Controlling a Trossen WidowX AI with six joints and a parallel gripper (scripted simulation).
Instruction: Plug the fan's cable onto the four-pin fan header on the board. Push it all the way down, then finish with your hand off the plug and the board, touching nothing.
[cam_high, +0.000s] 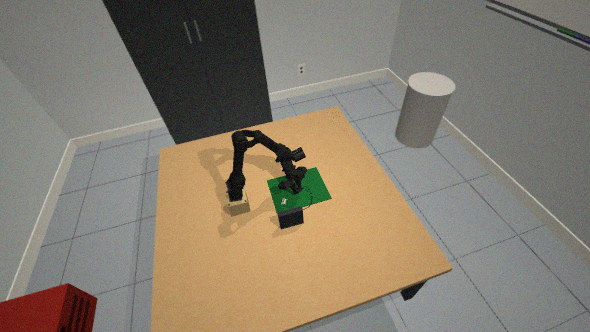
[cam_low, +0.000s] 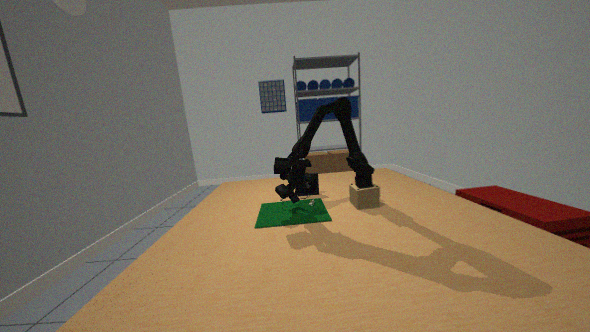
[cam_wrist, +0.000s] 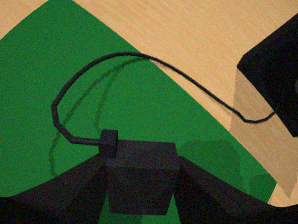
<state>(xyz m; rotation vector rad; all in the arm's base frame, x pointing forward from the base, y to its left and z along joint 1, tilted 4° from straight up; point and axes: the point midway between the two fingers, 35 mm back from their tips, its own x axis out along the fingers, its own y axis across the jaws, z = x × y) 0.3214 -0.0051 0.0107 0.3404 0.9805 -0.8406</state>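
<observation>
The black fan plug lies 10 mm to the left of my gripper tip and 10 mm behind it. Also, from my gripper tip: black fan 150 mm to the right, 80 mm behind, 10 mm above; then green board 60 mm below, 50 mm to the left; then fan header 90 mm behind, 50 mm below, 20 mm to the right.
</observation>
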